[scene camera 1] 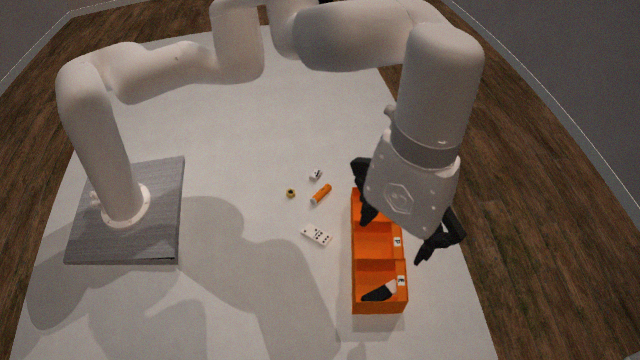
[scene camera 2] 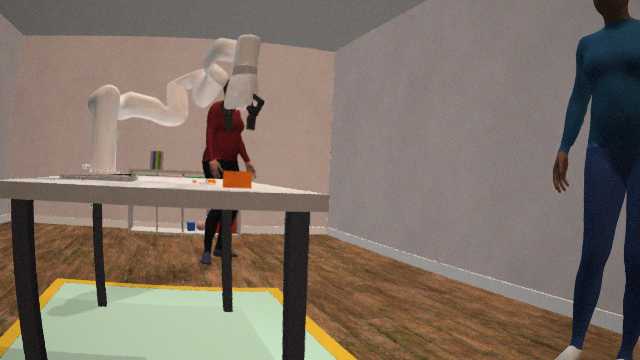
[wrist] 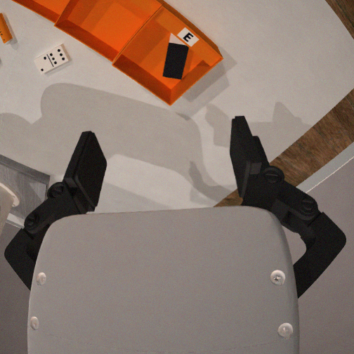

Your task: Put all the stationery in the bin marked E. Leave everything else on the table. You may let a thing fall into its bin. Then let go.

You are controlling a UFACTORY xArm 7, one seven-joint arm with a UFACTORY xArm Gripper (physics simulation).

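Pixels of known places: gripper, fingertip midpoint: (scene camera 1: 394, 239) (scene camera 2: 238, 130); arm's base at its link origin: (scene camera 1: 126, 207) (scene camera 2: 103, 174).
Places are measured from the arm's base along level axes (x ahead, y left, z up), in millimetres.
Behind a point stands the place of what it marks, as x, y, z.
An eraser with a black sleeve and white end (scene camera 1: 378, 292) @[479, -185, 4] (wrist: 175, 61) lies in bin E (scene camera 1: 365, 280) @[463, -151, -9] (wrist: 142, 56), the end compartment of the orange three-part bin block, which also shows in scene camera 2 (scene camera 2: 237, 180) @[479, -216, 4]. A small grey-white pencil sharpener (scene camera 1: 315, 174) @[393, 92, -5] lies on the table beside an orange cylinder (scene camera 1: 321, 195) @[402, 36, -5] (scene camera 2: 211, 181) @[407, 41, -9] (wrist: 5, 28). My gripper (scene camera 1: 394, 241) @[476, -183, 150] (scene camera 2: 239, 127) @[476, -183, 150] (wrist: 163, 139) is wide open and empty, high above the table near the bin block. In scene camera 1 it hides part of the far compartment.
A white domino (scene camera 1: 316, 235) @[388, -53, -9] (wrist: 52, 59) and a small brass-coloured nut (scene camera 1: 290, 193) @[345, 47, -9] (scene camera 2: 194, 181) @[345, 42, -11] lie on the white table (scene camera 1: 280, 125) @[323, 262, -17] near the cylinder. The middle compartment (scene camera 1: 372, 246) @[483, -81, -10] is marked P. The arm stands on a grey base plate (scene camera 1: 160, 210) @[88, -10, 5] at the left.
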